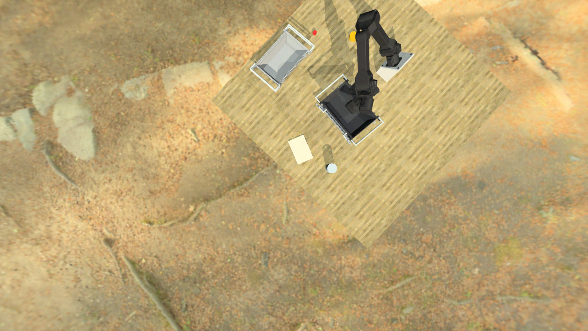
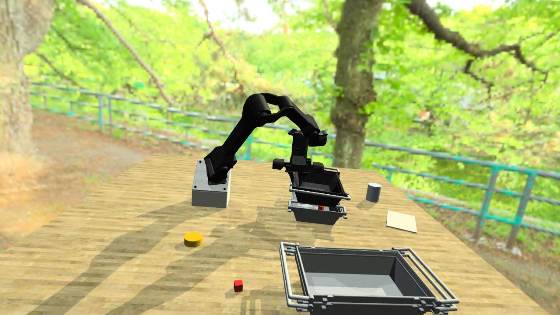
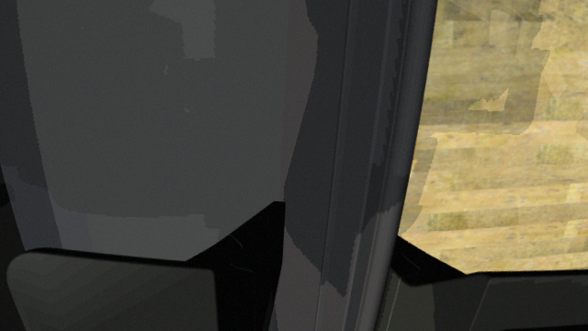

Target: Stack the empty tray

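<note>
The dark tray lies 70 mm ahead of my gripper tip, 20 mm to the right of it and 30 mm above it. From my gripper tip the other things lie so: cream card (390 mm ahead, 120 mm to the right, 80 mm below); then grey cylinder (380 mm ahead, 90 mm to the left, 50 mm below); then yellow disc (350 mm behind, 240 mm to the right, 70 mm below).
</note>
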